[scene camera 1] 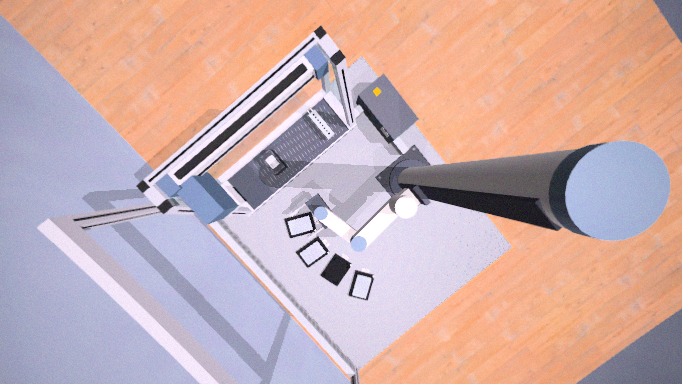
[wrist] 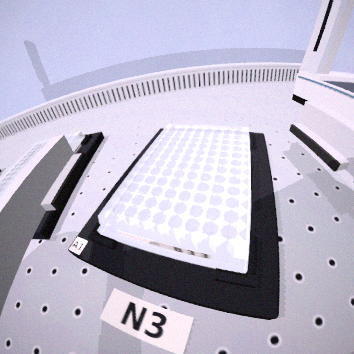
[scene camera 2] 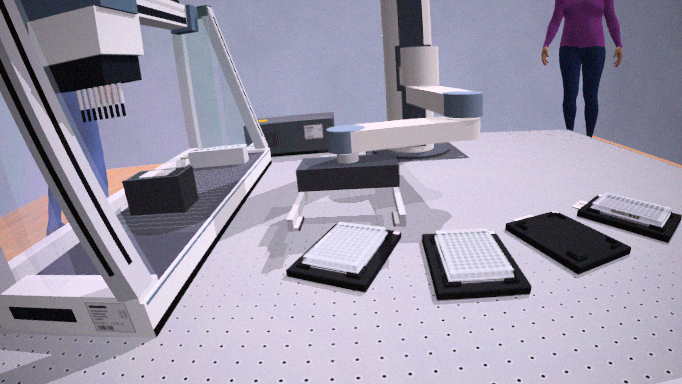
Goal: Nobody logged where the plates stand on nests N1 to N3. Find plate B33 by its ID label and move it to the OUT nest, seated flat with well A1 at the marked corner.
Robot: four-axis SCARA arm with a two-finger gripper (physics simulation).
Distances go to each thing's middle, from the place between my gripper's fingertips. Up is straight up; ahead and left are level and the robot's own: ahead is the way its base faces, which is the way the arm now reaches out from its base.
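Black OUT nest [scene camera 2: 580,248]: 1 cm ahead of my hand, 35 cm to the left of it, 5 cm below it. Black nest labelled N2 [scene camera 2: 519,285]: 17 cm to the left of my hand, 4 cm ahead of it, 5 cm below it. Black nest labelled N3 [scene camera 2: 361,282]: 5 cm below my hand. The hand itself is 4 cm above the white well plate [scene camera 2: 348,247].
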